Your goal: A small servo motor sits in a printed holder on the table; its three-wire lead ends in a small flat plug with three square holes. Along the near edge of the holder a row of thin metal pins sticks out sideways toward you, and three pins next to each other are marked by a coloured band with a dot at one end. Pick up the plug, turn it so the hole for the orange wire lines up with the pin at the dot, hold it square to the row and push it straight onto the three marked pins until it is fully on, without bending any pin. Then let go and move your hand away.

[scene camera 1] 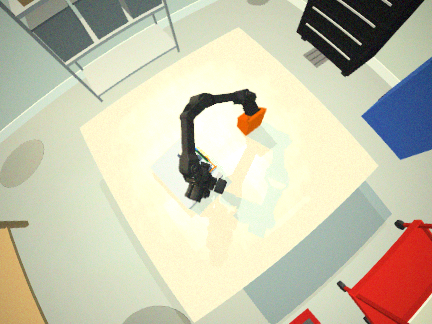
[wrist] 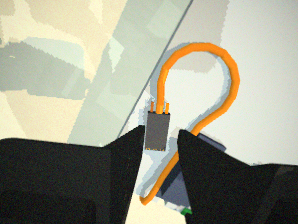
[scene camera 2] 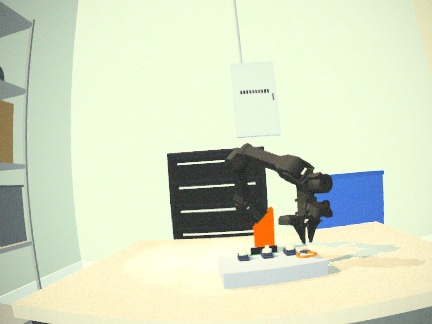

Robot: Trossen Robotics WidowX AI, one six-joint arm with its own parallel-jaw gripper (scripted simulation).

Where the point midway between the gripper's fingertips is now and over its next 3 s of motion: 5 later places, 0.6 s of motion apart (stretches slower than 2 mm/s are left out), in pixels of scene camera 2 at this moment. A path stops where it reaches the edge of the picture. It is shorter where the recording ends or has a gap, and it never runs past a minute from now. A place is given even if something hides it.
My gripper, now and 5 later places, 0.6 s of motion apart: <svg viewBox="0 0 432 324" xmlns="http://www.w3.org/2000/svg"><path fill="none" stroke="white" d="M307 243L307 251L306 243L298 232L284 231L270 231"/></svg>
